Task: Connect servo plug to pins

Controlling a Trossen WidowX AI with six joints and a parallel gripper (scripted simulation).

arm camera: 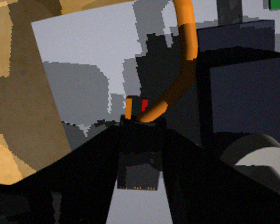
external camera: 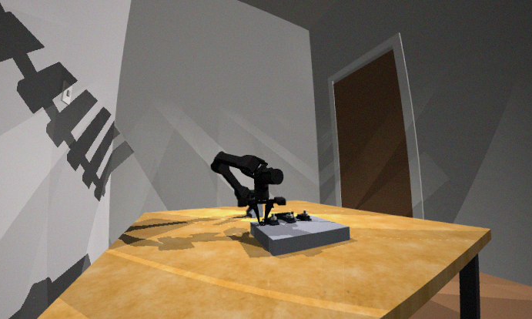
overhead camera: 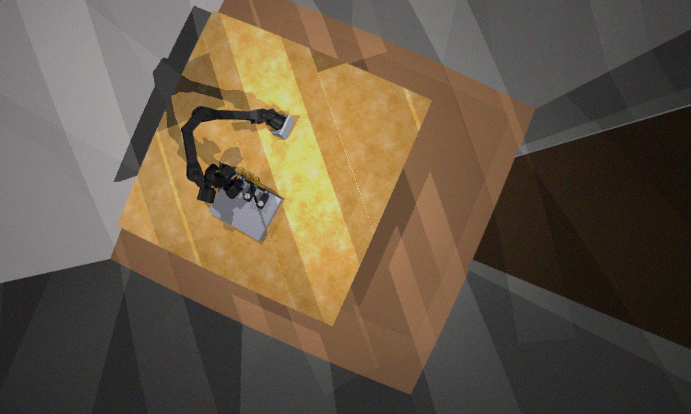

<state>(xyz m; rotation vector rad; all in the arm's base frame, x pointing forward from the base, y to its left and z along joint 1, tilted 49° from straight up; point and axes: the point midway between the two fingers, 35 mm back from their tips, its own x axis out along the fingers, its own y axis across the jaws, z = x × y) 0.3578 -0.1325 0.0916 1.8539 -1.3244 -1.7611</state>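
Right now the green band is 30 mm behind my gripper tip, 140 mm to the left of it and 20 mm above it. Also, from my gripper tip: servo 20 mm ahead, 120 mm to the left; then grey printed holder 130 mm ahead, 100 mm to the left, 30 mm below.
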